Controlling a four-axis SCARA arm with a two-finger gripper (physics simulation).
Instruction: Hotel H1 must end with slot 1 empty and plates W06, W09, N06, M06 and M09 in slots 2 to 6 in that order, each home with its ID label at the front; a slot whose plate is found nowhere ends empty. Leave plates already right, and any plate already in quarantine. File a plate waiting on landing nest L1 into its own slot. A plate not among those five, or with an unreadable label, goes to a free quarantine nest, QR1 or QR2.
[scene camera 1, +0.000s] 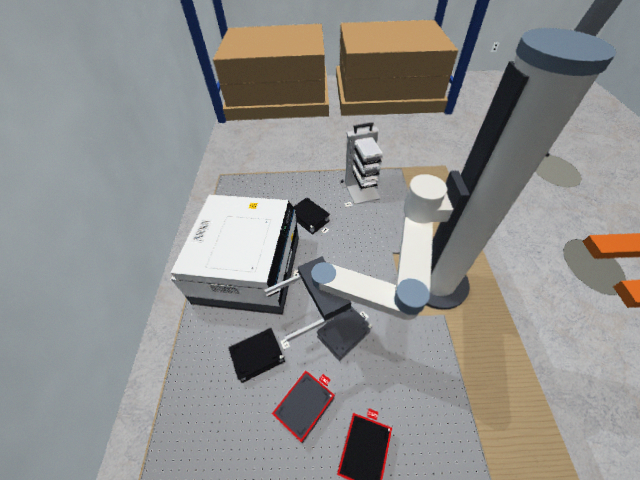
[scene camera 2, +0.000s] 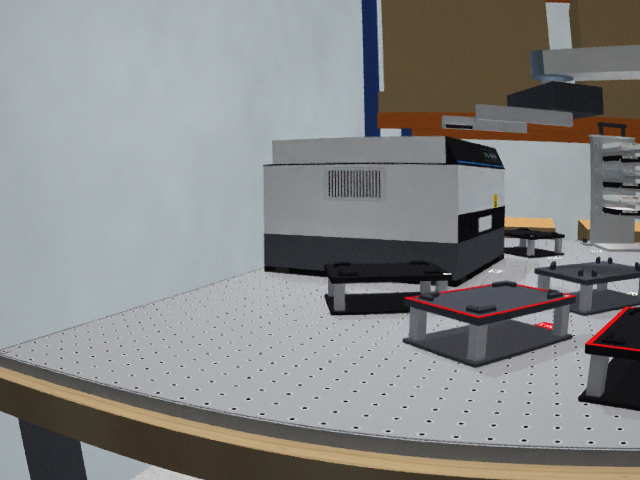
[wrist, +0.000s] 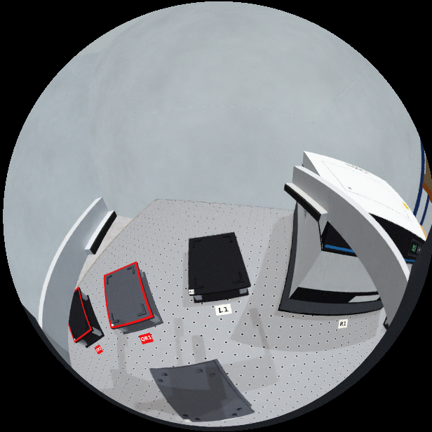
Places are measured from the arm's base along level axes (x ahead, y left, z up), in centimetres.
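Where they show: gripper, fingertip midpoint: (scene camera 1: 275, 314) (scene camera 2: 458, 117); arm's base, origin of the base link: (scene camera 1: 436, 282).
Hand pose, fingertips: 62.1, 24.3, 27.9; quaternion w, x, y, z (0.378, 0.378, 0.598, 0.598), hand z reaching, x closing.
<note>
Each offset is from my fingertips to the top centre of the thing, as dx, dy, dz. "spot": to the spot under its first point.
My gripper (scene camera 1: 276, 317) (scene camera 2: 459, 117) (wrist: 193, 187) is open and empty, its fingers raised and pointing toward the left wall, in front of and above landing nest L1 {+9.9, +4.1, -21.1} (scene camera 1: 256, 354) (scene camera 2: 387, 272) (wrist: 218, 262). L1 is black and bears no plate. Quarantine nests QR1 {-7.0, +20.7, -21.0} (scene camera 1: 303, 406) (scene camera 2: 491, 300) (wrist: 128, 295) and QR2 {-25.0, +33.3, -21.1} (scene camera 1: 366, 448) (scene camera 2: 628, 330) (wrist: 78, 317), rimmed red, show no plate. Hotel H1 (scene camera 1: 350, 165) (scene camera 2: 597, 196) stands at the back with several plates {spot: -36.9, -76.2, +2.2} (scene camera 1: 368, 148) stacked at different heights. Their ID labels are too small to read. The wrist view does not show the hotel.
A white instrument box {+17.7, -33.5, -1.9} (scene camera 1: 237, 242) (scene camera 2: 361, 206) (wrist: 360, 185) stands left of the arm, by the label R1 (wrist: 342, 324). A dark grey nest {-21.5, -3.2, -20.6} (scene camera 1: 343, 333) (scene camera 2: 589, 272) (wrist: 202, 392) stands near the arm. A black nest {-9.1, -61.3, -21.1} (scene camera 1: 310, 213) (scene camera 2: 535, 235) stands behind the box. The arm column (scene camera 1: 511, 160) rises at right.
</note>
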